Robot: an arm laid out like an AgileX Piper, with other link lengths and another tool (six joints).
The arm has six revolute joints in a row. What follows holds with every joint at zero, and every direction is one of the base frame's.
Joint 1 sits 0.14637 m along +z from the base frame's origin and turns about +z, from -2.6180 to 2.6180 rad.
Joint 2 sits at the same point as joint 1 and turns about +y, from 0.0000 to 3.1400 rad.
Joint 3 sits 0.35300 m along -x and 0.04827 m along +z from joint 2 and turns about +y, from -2.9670 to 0.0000 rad.
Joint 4 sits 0.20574 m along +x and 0.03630 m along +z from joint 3 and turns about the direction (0.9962, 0, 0.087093), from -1.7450 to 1.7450 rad.
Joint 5 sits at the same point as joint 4 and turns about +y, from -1.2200 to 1.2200 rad.
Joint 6 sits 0.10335 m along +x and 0.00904 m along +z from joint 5 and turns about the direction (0.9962, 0, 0.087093), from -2.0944 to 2.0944 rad.
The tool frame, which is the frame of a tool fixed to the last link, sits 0.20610 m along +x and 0.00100 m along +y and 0.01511 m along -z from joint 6; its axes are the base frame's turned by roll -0.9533, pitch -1.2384 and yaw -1.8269 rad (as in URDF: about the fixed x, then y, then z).
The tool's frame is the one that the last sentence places.
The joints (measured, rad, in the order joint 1, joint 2, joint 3, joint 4, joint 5, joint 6), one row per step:
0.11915 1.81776 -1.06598 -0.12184 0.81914 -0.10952
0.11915 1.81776 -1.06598 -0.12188 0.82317 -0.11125
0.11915 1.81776 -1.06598 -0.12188 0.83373 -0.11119
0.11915 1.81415 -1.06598 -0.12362 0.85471 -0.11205
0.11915 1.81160 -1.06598 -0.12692 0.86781 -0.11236
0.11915 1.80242 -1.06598 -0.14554 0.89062 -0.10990
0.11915 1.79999 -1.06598 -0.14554 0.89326 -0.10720
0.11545 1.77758 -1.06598 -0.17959 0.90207 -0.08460
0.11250 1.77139 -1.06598 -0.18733 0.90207 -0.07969
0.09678 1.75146 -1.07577 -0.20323 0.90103 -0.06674
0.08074 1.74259 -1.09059 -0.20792 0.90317 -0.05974
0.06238 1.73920 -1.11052 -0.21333 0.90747 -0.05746
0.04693 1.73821 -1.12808 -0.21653 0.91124 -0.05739
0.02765 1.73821 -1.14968 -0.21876 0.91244 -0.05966
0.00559 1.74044 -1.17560 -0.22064 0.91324 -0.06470
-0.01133 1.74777 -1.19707 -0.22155 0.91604 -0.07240
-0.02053 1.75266 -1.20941 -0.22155 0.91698 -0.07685
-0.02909 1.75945 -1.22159 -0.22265 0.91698 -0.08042
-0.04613 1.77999 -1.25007 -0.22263 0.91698 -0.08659
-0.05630 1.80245 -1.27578 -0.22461 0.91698 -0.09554
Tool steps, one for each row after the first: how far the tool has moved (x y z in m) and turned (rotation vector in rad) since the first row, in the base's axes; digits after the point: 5 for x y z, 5 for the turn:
-0.00121 -0.00030 0.00004 -0.00098 0.00407 0.00136
-0.00441 -0.00092 0.00014 -0.00299 0.01438 0.00029
-0.01036 -0.00257 0.00156 -0.00804 0.03119 0.00018
-0.01394 -0.00413 0.00264 -0.01290 0.04116 0.00118
-0.01909 -0.00999 0.00633 -0.03103 0.05222 0.00730
-0.01971 -0.01004 0.00707 -0.03107 0.05213 0.00431
-0.01891 -0.01933 0.01473 -0.05605 0.03265 -0.00368
-0.01810 -0.02192 0.01676 -0.06118 0.02520 -0.00727
-0.01197 -0.02945 0.02475 -0.06934 -0.00802 -0.02770
-0.00637 -0.03471 0.03025 -0.07054 -0.03025 -0.04920
0.00004 -0.04122 0.03533 -0.07373 -0.04945 -0.06836
0.00537 -0.04660 0.03926 -0.07592 -0.06402 -0.08343
0.01262 -0.05304 0.04383 -0.07729 -0.08358 -0.10034
0.02116 -0.06066 0.04878 -0.07914 -0.10512 -0.11755
0.02721 -0.06684 0.05116 -0.08167 -0.11495 -0.12742
0.03082 -0.07015 0.05230 -0.08269 -0.12055 -0.13269
0.03460 -0.07355 0.05284 -0.08451 -0.12520 -0.13742
0.04326 -0.07998 0.05230 -0.08631 -0.13164 -0.14872
0.05122 -0.08481 0.05044 -0.09007 -0.13338 -0.14927

